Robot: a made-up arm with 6 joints.
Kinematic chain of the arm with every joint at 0, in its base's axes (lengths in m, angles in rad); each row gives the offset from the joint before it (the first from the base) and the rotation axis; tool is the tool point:
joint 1: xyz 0 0 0.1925 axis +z
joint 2: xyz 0 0.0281 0 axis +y
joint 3: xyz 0 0 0.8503 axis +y
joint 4: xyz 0 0 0.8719 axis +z
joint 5: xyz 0 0 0 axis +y
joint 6: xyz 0 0 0.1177 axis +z
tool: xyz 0 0 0
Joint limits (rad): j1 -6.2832..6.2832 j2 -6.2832..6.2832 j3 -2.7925..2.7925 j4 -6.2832..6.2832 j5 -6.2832..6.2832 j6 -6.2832..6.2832
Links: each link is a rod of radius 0.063 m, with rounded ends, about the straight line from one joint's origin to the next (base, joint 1, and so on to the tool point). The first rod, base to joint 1, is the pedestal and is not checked.
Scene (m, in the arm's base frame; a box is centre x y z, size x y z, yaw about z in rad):
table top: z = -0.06
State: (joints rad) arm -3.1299 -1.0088 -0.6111 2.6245 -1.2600 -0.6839
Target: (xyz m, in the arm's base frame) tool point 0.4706 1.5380 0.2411
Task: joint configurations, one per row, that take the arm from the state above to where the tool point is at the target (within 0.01 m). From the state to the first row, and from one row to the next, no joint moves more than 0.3 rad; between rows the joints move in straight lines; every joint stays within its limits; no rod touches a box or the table.
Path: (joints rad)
1: -2.8822 -1.0302 -0.6740 2.6050 -1.2746 -0.6839
2: -2.6345 -1.0517 -0.7370 2.5854 -1.2893 -0.6839
3: -2.3867 -1.0731 -0.7999 2.5659 -1.3039 -0.6839
4: -2.1390 -1.0946 -0.8628 2.5464 -1.3186 -0.6839
5: -1.8913 -1.1160 -0.9257 2.5268 -1.3332 -0.6839

